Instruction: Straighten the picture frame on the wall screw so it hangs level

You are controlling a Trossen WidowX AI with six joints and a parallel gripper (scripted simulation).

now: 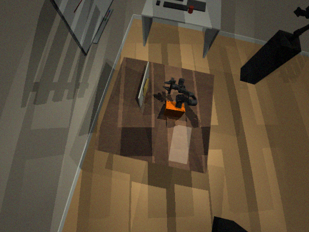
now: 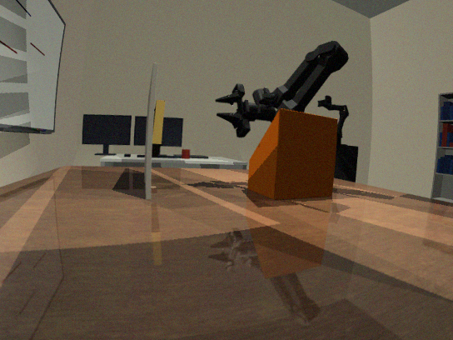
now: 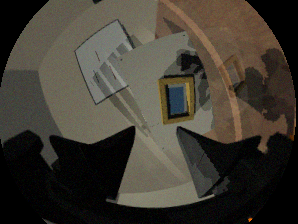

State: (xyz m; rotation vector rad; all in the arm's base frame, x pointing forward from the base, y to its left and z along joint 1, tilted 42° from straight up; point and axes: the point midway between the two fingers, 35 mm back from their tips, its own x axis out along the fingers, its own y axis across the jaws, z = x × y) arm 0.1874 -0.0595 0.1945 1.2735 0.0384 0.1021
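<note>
Now: gripper tip 200 mm short of the picture frame, 40 mm to the right of it and 90 mm above it. From my gripper tip the other things lie so: wall panel (210 mm ahead, 20 mm to the left, 100 mm below).
</note>
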